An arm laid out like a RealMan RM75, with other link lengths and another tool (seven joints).
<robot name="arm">
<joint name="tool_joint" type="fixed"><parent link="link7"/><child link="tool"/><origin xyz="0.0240 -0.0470 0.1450" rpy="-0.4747 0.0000 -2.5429"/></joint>
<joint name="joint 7" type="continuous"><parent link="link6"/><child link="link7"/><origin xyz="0.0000 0.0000 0.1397"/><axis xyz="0 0 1"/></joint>
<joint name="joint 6" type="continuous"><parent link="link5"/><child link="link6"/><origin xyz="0.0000 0.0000 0.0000"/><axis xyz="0 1 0"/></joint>
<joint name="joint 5" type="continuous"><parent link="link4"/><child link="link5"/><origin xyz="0.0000 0.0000 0.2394"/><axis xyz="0 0 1"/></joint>
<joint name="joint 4" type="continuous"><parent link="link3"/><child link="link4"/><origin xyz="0.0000 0.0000 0.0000"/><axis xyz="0 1 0"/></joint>
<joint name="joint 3" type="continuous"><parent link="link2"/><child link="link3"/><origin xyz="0.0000 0.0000 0.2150"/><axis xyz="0 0 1"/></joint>
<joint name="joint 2" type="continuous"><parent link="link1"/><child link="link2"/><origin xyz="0.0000 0.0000 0.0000"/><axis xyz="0 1 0"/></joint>
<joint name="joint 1" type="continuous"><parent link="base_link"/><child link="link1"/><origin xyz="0.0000 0.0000 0.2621"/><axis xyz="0 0 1"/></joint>
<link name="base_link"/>
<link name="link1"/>
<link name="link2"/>
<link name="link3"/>
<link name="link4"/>
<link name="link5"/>
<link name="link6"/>
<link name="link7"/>
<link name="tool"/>
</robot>
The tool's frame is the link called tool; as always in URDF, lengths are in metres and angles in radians. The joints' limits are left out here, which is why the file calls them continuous.
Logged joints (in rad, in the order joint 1, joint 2, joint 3, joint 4, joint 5, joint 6, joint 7), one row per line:
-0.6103 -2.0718 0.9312 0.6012 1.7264 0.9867 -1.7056
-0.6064 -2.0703 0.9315 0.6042 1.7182 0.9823 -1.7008
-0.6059 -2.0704 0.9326 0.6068 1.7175 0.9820 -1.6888
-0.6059 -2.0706 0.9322 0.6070 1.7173 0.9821 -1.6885
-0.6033 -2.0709 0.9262 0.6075 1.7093 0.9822 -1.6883
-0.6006 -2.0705 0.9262 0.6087 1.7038 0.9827 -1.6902
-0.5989 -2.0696 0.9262 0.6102 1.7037 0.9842 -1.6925
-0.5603 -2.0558 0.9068 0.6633 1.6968 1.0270 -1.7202
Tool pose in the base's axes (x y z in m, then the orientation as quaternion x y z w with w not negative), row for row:
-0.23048 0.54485 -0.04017 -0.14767 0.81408 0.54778 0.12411
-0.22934 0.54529 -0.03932 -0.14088 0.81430 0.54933 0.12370
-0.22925 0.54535 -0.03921 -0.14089 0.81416 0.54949 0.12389
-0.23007 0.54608 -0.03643 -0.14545 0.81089 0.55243 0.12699
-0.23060 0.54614 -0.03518 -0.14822 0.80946 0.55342 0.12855
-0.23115 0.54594 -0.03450 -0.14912 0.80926 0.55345 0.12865
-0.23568 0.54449 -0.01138 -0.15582 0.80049 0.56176 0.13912
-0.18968 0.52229 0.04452 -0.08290 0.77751 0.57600 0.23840
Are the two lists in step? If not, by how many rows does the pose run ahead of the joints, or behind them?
The pose runs 1 row ahead of the joints: the pose in row i belongs to the joints in row i + 1.
